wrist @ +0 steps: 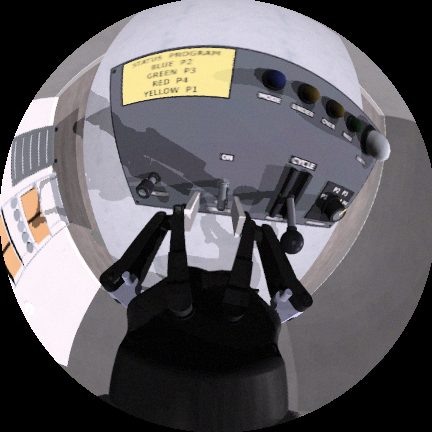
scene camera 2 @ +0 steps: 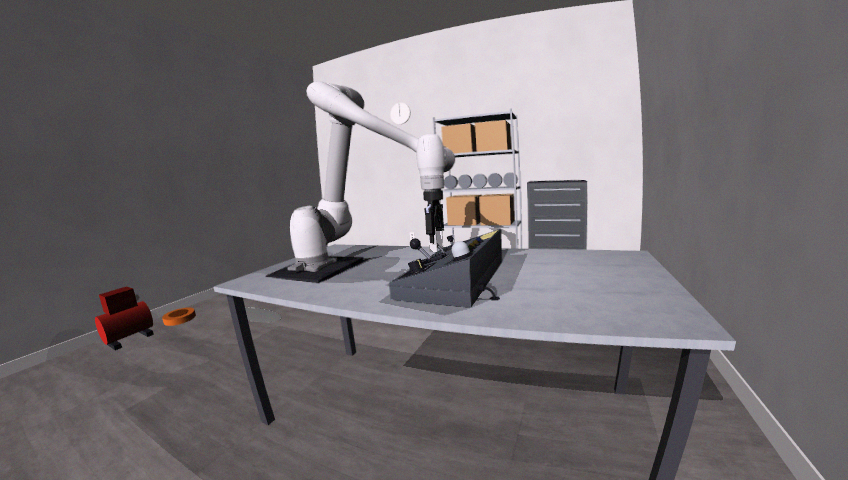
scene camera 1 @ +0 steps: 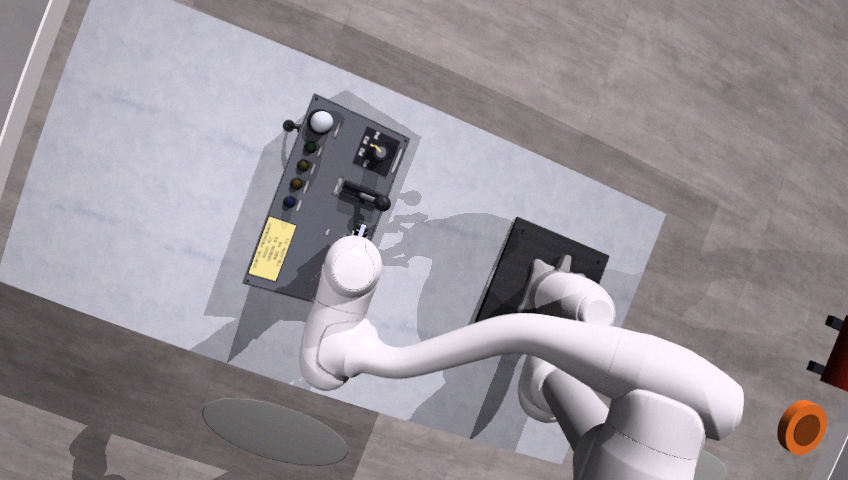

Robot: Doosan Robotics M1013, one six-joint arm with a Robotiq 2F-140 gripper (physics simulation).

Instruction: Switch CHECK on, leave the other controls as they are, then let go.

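Frame: origin at the arm's base, x ahead, y left, z up, level; metres.
Seen in the pictures: gripper, fingertip midpoint: (wrist: 215, 201) (scene camera 2: 436, 249); arm's base, link origin: (scene camera 2: 313, 265) (scene camera 1: 550, 295).
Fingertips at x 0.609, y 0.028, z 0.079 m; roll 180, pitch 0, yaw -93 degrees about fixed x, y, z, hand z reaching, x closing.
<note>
Pixels of each thing's middle, then the offset from my fingertips to it. "*": a spot on its surface instead.
- grey sloped control panel, body centre: (wrist: 264, 153) (scene camera 1: 330, 207) (scene camera 2: 452, 258) dx +0.087, dy -0.073, dz -0.013 m
- small metal toggle switch, body centre: (wrist: 221, 195) dx +0.015, dy -0.009, dz +0.012 m
- label, surface spot: (wrist: 227, 157) * dx +0.073, dy -0.013, dz +0.004 m
- rotary selector, body centre: (wrist: 334, 209) (scene camera 1: 379, 151) (scene camera 2: 415, 265) dx +0.013, dy -0.249, dz +0.007 m
- white dome, surface spot: (wrist: 376, 144) (scene camera 1: 321, 131) * dx +0.161, dy -0.243, dz +0.073 m
- black knob, body centre: (wrist: 144, 188) dx +0.025, dy +0.111, dz +0.024 m
- blue lamp, surface spot: (wrist: 274, 79) (scene camera 1: 292, 204) * dx +0.174, dy -0.053, dz +0.058 m
- yellow status card, body centre: (wrist: 169, 71) (scene camera 1: 272, 249) dx +0.189, dy +0.068, dz +0.041 m
The grey sloped control panel (scene camera 1: 315, 208) (scene camera 2: 431, 292) (wrist: 170, 120) stands on the table. A small metal toggle switch (wrist: 223, 192) sits near its lower edge, below an ON label (wrist: 227, 157). The name plate under the toggle is partly hidden, so CHECK cannot be read. My gripper (scene camera 1: 361, 230) (scene camera 2: 433, 246) (wrist: 215, 201) is open part way, with its pale fingertip pads on either side of the toggle and nothing gripped. The CYCLE lever (scene camera 1: 382, 202) (scene camera 2: 414, 243) (wrist: 292, 241) is right of the fingers in the wrist view.
A rotary selector (scene camera 1: 379, 152) (wrist: 332, 206) and a white dome (scene camera 1: 321, 121) (scene camera 2: 460, 249) (wrist: 376, 144) are on the panel. A black knob (wrist: 147, 186) is left of the fingers. A blue lamp (scene camera 1: 289, 201) (wrist: 274, 79) heads the lamp row beside a yellow status card (scene camera 1: 271, 248) (wrist: 177, 75).
</note>
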